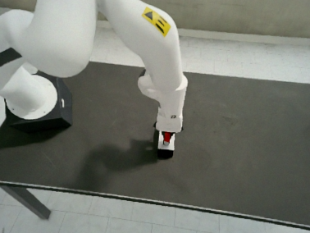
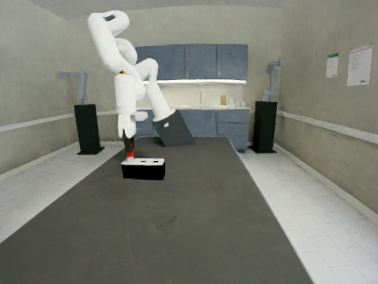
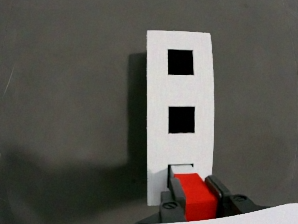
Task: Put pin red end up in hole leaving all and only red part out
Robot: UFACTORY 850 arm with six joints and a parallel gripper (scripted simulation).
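Now: the pin 10 mm below my hand. Round my hand: block 60 mm to the left, 110 mm below.
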